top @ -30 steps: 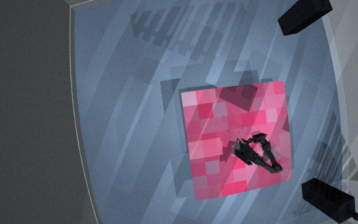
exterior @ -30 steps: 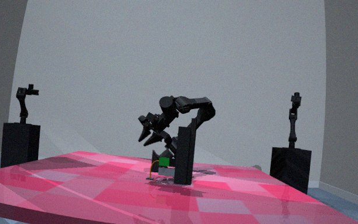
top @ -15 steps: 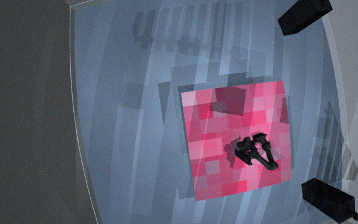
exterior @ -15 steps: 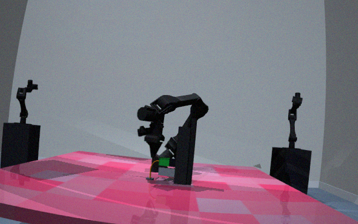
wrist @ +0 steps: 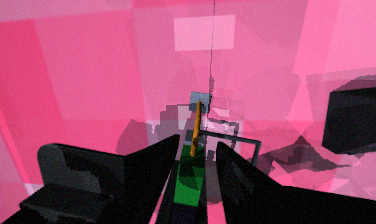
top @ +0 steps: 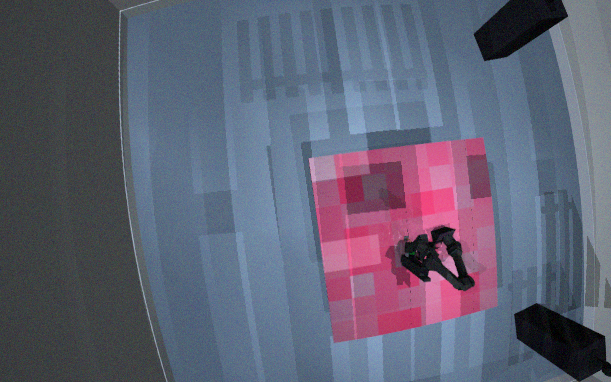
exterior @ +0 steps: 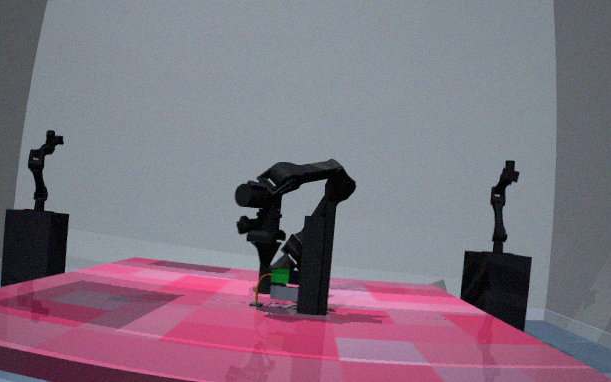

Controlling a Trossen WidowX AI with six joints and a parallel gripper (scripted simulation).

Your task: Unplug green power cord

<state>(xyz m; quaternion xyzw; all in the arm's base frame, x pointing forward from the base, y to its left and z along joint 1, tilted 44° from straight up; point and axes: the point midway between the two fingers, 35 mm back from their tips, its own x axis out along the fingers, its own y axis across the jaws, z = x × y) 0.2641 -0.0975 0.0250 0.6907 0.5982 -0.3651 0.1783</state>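
My gripper tip is 60 mm to the right of the green plug and 20 mm short of it.
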